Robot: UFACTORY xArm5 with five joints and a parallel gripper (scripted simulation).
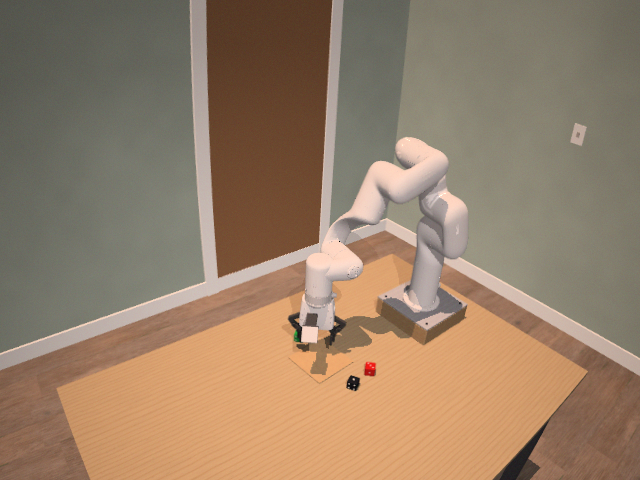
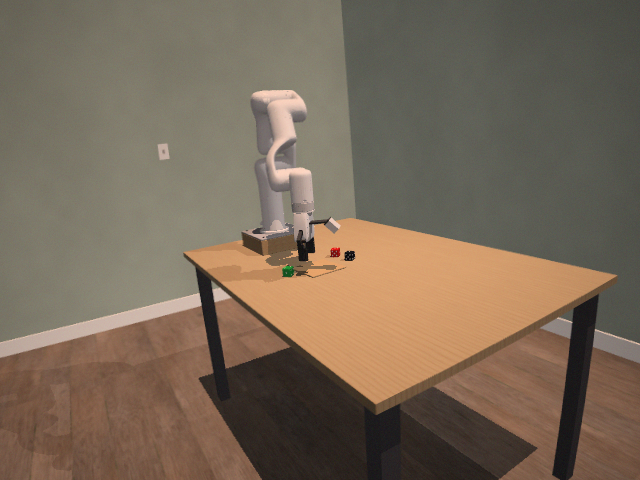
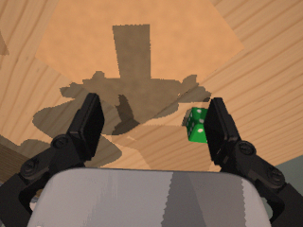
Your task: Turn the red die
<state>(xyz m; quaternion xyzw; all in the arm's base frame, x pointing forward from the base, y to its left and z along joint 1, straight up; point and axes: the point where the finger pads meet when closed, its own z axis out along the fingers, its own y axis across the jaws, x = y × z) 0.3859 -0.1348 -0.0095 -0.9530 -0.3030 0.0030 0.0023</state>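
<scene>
Now: the tan mat 60 mm below my hand, 30 mm to the left of it and 10 mm ahead of it. The rest, counted from my hand: red die: 170 mm to the left, 50 mm behind, 40 mm below; then black die: 170 mm to the left, 40 mm below, 30 mm ahead; then green die: 80 mm to the right, 40 mm below, 10 mm behind.
</scene>
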